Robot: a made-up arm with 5 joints.
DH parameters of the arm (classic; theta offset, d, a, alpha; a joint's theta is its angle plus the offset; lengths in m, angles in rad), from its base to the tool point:
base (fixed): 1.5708 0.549 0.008 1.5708
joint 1: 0 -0.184 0.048 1.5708
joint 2: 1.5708 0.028 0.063 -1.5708
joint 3: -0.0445 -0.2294 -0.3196 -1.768
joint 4: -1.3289 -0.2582 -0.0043 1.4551
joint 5: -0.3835 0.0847 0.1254 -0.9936
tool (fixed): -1.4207 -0.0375 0 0
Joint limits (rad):
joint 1: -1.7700..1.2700
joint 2: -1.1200..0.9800
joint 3: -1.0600..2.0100
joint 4: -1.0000..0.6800
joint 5: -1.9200..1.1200
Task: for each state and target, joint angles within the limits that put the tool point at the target. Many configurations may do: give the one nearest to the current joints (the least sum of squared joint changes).
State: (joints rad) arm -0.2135 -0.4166 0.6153 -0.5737 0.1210
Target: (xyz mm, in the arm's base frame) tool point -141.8 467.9 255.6
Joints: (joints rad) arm 0.7269 -0.4321 1.0441 -0.4186 0.1643
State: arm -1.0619 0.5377 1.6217 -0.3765 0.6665
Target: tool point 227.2 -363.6 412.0
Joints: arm -1.1107 0.4470 1.8383 -0.6975 0.4124
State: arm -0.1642 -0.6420 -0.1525 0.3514 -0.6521
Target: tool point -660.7 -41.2 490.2
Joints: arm -0.1885 -0.4271 -0.6347 0.2049 -0.8914
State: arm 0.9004 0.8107 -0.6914 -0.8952 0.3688
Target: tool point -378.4 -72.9 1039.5
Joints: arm 1.2700 0.7857 -1.0554 -1.0000 0.0059
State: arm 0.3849 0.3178 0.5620 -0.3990 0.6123
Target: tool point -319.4 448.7 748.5
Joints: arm 1.1168 0.8825 0.1782 -0.7245 0.6706
